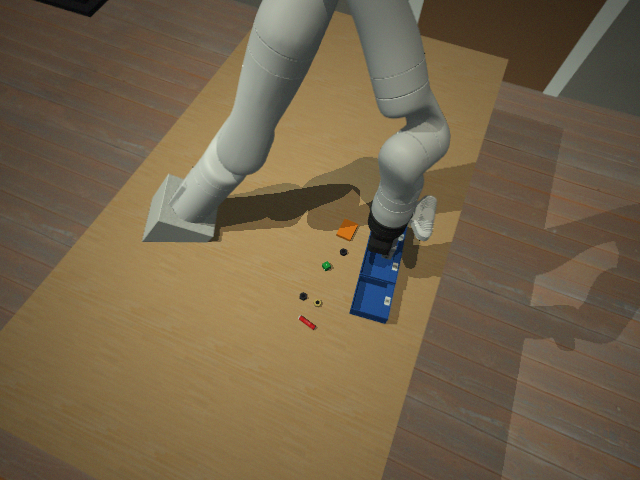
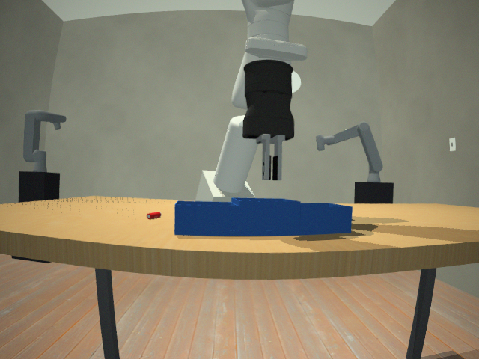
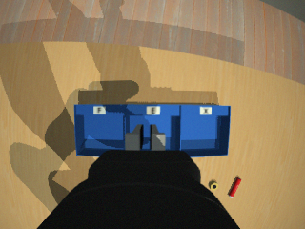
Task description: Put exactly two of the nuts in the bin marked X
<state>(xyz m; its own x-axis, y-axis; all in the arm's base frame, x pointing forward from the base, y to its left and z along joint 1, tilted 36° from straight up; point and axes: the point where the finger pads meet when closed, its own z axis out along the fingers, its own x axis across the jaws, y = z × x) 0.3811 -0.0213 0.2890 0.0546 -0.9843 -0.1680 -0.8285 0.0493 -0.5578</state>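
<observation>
Right now my hand is 7 cm above the row of blue bins and 1 cm to the left of it. Also, from my hand: yellow nut 14 cm to the right, 12 cm behind, 9 cm below; green block 13 cm behind, 8 cm below, 5 cm to the right; flat orange piece 11 cm behind, 9 cm below, 7 cm to the left.
</observation>
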